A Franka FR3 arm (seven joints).
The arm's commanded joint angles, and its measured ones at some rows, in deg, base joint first. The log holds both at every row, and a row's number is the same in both.
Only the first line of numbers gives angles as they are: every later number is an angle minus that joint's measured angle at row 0.
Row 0, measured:
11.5 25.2 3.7 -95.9 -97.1 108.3 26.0
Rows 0 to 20, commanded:
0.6 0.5 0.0 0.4 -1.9 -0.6 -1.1
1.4 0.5 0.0 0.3 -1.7 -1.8 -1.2
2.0 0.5 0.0 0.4 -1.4 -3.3 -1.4
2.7 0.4 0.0 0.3 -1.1 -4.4 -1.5
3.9 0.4 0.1 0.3 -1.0 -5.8 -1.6
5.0 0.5 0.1 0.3 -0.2 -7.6 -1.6
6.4 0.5 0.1 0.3 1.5 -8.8 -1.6
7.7 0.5 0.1 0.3 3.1 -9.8 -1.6
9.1 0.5 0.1 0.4 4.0 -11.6 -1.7
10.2 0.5 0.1 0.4 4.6 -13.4 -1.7
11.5 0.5 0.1 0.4 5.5 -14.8 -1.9
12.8 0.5 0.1 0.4 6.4 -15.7 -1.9
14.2 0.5 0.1 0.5 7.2 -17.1 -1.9
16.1 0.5 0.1 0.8 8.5 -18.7 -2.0
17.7 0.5 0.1 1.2 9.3 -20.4 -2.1
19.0 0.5 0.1 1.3 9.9 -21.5 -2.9
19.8 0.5 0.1 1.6 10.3 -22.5 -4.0
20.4 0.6 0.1 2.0 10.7 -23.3 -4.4
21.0 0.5 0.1 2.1 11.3 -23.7 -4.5
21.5 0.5 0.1 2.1 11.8 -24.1 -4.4
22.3 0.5 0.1 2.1 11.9 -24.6 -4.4
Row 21, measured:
20.3 0.6 0.3 0.1 11.2 -21.9 0.3
